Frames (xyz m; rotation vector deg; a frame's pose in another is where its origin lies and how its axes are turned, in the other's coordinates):
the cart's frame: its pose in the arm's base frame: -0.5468 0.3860 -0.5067 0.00 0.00 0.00
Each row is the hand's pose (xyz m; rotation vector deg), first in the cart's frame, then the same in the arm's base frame.
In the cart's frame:
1: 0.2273 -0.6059 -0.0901 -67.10 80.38 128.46
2: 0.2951 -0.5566 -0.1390 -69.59 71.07 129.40
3: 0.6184 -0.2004 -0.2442 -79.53 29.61 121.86
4: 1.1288 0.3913 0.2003 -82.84 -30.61 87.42
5: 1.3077 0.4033 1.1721 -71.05 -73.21 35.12
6: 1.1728 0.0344 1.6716 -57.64 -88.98 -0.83
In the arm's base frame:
1: -0.3195 -0.2199 -0.5968 -67.10 80.38 128.46
2: -0.2517 -0.1706 -0.6457 -69.59 71.07 129.40
3: 0.0716 0.1856 -0.7509 -79.53 29.61 121.86
4: 0.5820 0.7773 -0.3064 -82.84 -30.61 87.42
5: 0.7609 0.7893 0.6654 -71.05 -73.21 35.12
6: 0.6260 0.4204 1.1649 -57.64 -88.98 -0.83

